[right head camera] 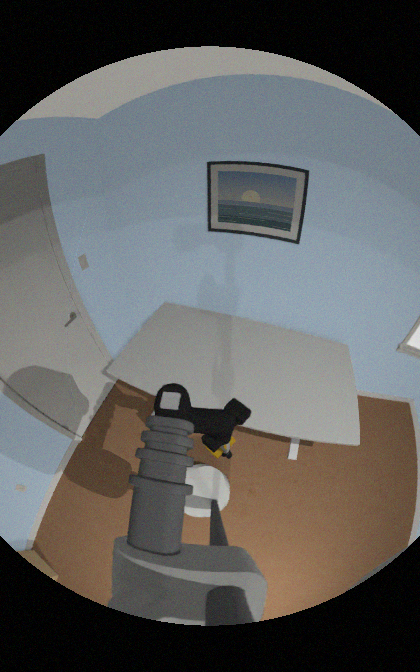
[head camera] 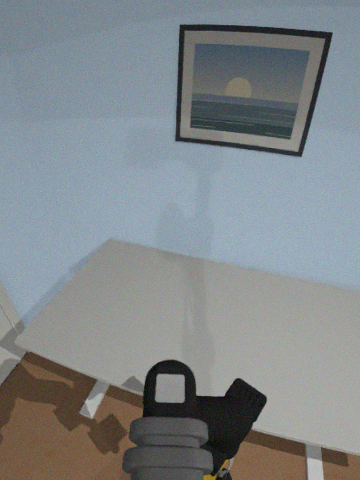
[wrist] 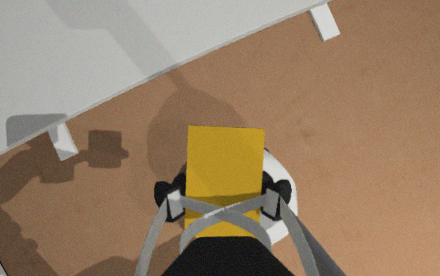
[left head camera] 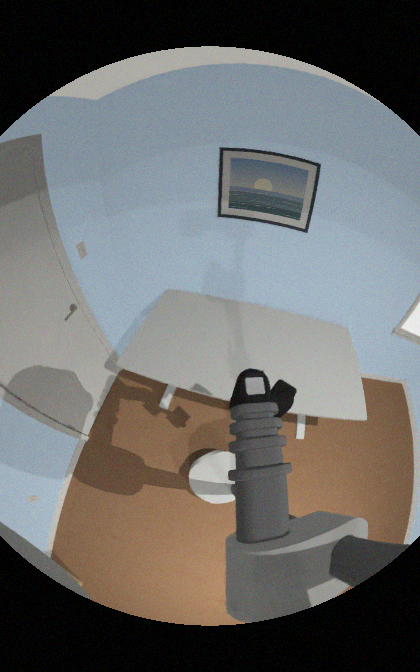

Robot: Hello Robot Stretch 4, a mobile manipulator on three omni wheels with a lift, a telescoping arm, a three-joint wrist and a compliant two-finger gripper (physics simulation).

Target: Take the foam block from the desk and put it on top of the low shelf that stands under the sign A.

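Frame: origin at the robot's base, x up, y back, z right, level; millimetres.
Where they show: gripper, fingertip midpoint: (wrist: 222,187).
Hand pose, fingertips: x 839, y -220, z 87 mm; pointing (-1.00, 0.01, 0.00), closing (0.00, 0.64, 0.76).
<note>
After its pixels a point has its place.
The yellow foam block (wrist: 224,162) @(z 107, x 880, y -242 mm) (right head camera: 216,451) is held between the two fingertips of my gripper (wrist: 222,187) @(z 87, x 839, y -220 mm). In the wrist view it is upright in the picture, with the floor behind it and the desk's front edge beyond. The pale grey desk (head camera: 280,340) @(z 434, x 692, y -650 mm) (left head camera: 310,350) (right head camera: 300,375) (wrist: 120,30) @(z 103, x 692, y -474 mm) stands against the blue wall. My gripper and the block are off the desk's front edge, on the near side. In the head view a bit of yellow shows at the bottom, mostly hidden by the wrist. The low shelf and the sign A do not show in these views.
A round white object (left head camera: 210,477) (right head camera: 210,487) (wrist: 285,200) is on the brown floor in front of the desk, below my gripper. A door (left head camera: 30,280) (right head camera: 30,280) is at the left. A framed sunset picture (head camera: 240,90) @(z 234, x 1516, y -1176 mm) (left head camera: 265,192) (right head camera: 252,202) hangs above the desk.
</note>
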